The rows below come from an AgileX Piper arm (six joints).
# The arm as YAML. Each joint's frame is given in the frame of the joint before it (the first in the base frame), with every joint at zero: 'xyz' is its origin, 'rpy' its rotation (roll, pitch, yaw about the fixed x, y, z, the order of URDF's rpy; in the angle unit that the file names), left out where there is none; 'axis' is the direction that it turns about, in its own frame. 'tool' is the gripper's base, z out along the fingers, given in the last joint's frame.
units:
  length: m
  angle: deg
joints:
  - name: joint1
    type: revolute
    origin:
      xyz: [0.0, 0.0, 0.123]
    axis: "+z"
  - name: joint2
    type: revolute
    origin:
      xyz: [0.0, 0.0, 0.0]
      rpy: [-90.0, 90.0, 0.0]
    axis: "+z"
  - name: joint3
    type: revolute
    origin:
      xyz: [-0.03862, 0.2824, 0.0]
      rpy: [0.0, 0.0, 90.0]
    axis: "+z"
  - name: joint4
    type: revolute
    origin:
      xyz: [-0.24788, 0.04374, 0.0]
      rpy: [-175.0, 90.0, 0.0]
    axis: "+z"
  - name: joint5
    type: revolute
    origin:
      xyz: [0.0, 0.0, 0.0]
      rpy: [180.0, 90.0, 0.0]
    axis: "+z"
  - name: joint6
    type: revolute
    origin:
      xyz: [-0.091, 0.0, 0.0]
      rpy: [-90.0, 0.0, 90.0]
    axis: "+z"
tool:
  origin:
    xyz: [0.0, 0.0, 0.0]
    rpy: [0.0, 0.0, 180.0]
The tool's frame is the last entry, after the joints.
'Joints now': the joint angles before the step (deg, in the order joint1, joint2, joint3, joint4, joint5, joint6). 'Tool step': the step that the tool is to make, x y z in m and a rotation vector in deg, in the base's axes. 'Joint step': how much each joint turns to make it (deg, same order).
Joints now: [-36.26 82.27 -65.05 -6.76 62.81 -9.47]
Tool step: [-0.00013 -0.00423 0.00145 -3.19 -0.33 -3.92]
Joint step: [0.41 0.00 0.00 -4.07 -1.39 5.67]
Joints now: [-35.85 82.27 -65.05 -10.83 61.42 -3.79]
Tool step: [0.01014 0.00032 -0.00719 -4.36 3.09 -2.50]
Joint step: [3.37 2.12 -0.09 -7.80 -0.09 8.20]
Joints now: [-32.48 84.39 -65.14 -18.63 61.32 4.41]
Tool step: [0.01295 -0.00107 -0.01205 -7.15 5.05 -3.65]
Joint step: [4.18 3.62 0.00 -11.68 1.51 11.57]
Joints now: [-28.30 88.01 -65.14 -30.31 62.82 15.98]
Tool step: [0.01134 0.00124 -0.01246 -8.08 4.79 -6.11]
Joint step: [4.05 4.14 -0.04 -11.08 4.76 13.54]
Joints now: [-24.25 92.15 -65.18 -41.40 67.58 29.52]
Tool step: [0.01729 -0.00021 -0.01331 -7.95 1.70 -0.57]
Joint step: [3.07 4.30 -0.09 -9.34 0.78 9.36]
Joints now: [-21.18 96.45 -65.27 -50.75 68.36 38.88]
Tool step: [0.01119 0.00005 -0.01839 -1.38 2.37 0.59]
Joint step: [1.15 3.81 0.01 -2.63 -0.11 2.76]
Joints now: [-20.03 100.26 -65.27 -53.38 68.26 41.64]
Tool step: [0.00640 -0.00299 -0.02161 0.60 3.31 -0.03]
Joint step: [0.00 3.94 0.01 -0.75 -0.11 0.75]
